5 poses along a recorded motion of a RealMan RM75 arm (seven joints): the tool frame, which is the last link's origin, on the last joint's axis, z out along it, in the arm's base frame.
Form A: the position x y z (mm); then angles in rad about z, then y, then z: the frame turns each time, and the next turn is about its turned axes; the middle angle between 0 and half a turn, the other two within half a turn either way.
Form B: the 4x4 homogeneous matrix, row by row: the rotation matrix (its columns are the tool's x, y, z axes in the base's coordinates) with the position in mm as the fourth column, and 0 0 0 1 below. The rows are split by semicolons. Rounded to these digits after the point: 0 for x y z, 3 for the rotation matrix.
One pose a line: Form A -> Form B
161 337 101 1.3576 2.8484 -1.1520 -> 0.811 -0.583 0.061 161; -0.574 -0.769 0.282 337; -0.118 -0.264 -0.957 101; 0 0 0 1
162 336 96 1.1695 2.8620 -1.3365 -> 0.808 -0.579 0.108 162; -0.585 -0.770 0.254 336; -0.064 -0.268 -0.961 96; 0 0 0 1
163 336 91 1.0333 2.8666 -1.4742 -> 0.807 -0.573 0.139 163; -0.589 -0.773 0.233 336; -0.026 -0.270 -0.962 91; 0 0 0 1
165 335 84 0.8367 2.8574 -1.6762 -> 0.806 -0.561 0.188 165; -0.591 -0.779 0.208 335; 0.029 -0.279 -0.960 84; 0 0 0 1
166 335 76 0.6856 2.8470 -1.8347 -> 0.804 -0.550 0.225 166; -0.589 -0.787 0.184 335; 0.076 -0.280 -0.957 76; 0 0 0 1
